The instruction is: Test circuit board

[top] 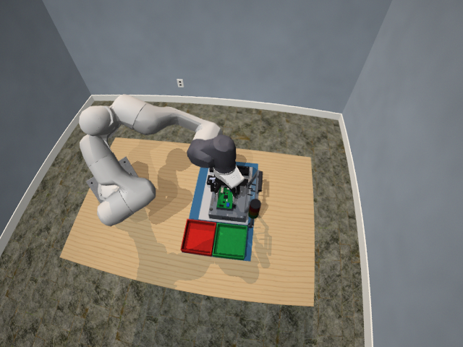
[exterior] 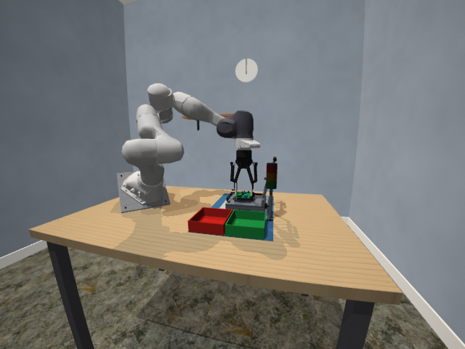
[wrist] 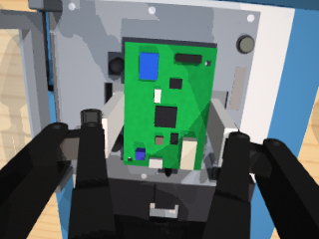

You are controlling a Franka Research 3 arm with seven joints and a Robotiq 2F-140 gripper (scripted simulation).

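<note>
Now: hand 2 cm above the green circuit board. The rest, counted from my hand: tester plate 1 cm ahead, 1 cm to the left, 4 cm below; then clear lid 12 cm ahead, 3 cm to the right, 8 cm above; then green bin 1 cm behind, 20 cm to the right, 9 cm below.
</note>
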